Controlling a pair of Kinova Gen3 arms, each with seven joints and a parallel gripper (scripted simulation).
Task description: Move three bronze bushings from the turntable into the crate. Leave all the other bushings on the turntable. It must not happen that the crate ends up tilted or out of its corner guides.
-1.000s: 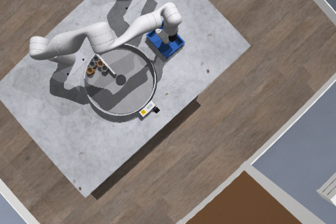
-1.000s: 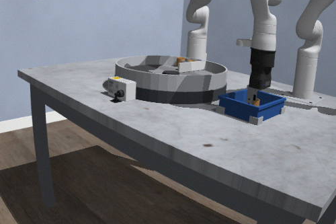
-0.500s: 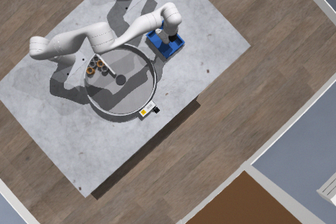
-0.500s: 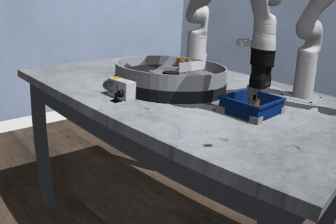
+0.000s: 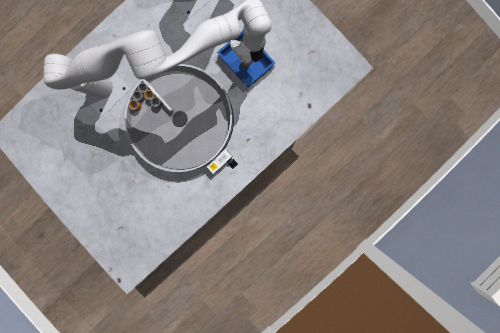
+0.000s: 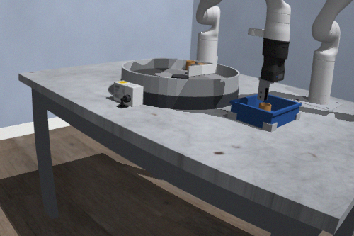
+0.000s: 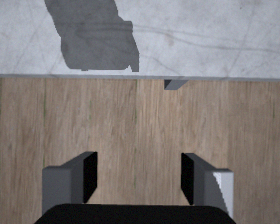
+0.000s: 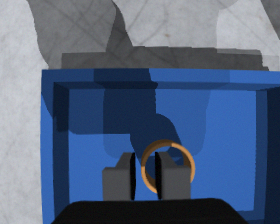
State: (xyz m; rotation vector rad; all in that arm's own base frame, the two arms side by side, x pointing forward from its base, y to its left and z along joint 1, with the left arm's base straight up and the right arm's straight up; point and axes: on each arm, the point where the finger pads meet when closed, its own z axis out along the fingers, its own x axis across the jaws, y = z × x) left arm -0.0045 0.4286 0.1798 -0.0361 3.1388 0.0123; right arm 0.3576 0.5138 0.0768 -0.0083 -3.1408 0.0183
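Note:
The blue crate is 5 cm below my right hand, 2 cm behind it and 1 cm to the left of it. From my right hand the other things lie so: turntable 35 cm to the right, 5 cm behind, 2 cm below.

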